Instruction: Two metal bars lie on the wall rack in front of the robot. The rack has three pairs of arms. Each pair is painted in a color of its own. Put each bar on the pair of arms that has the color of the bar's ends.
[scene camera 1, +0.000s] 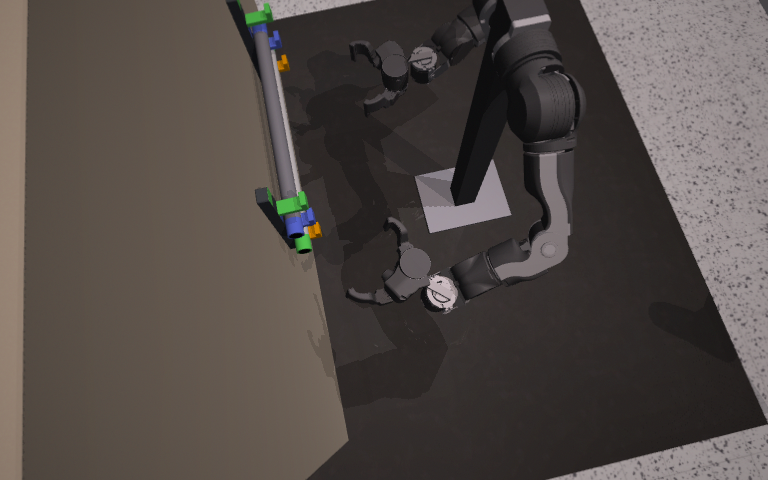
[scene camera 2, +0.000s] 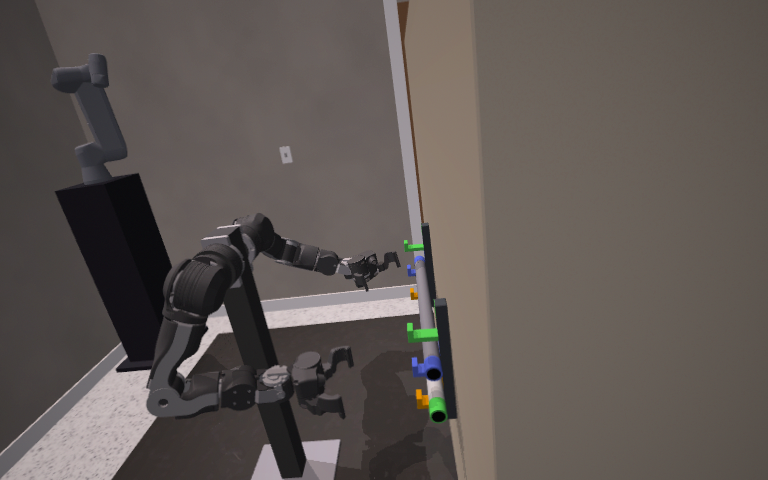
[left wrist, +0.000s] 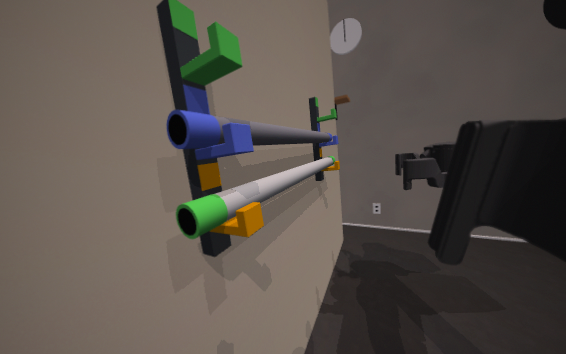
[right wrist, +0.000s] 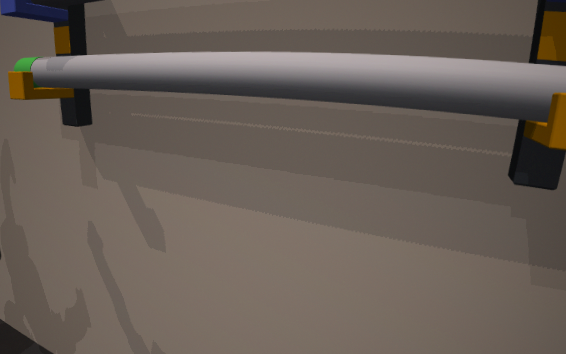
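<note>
A dark grey bar with blue ends (scene camera 1: 274, 107) (scene camera 2: 424, 308) (left wrist: 285, 133) lies on the middle, blue arms (left wrist: 239, 140). A light grey bar with green ends (left wrist: 280, 180) (right wrist: 280, 72) (scene camera 2: 434, 387) lies on the lowest, orange arms (left wrist: 251, 220) (scene camera 2: 421, 399) (right wrist: 20, 85). The top, green arms (scene camera 1: 291, 203) (scene camera 2: 423, 333) (left wrist: 212, 70) bear no bar. My left gripper (scene camera 1: 368, 257) (scene camera 2: 382, 276) is open and empty, apart from the rack, near the bars' lower ends in scene camera 1. My right gripper (scene camera 1: 359, 82) (scene camera 2: 346, 389) is open and empty, apart from the bars, near their upper ends there.
The rack's dark uprights (scene camera 2: 444, 350) (left wrist: 172, 65) are on the beige wall (scene camera 1: 141, 254). The pedestal (scene camera 1: 481, 152) stands on a light base plate (scene camera 1: 441, 217) behind the grippers. In scene camera 2 another grey arm (scene camera 2: 104, 124) stands on a black column (scene camera 2: 113, 266) at the left.
</note>
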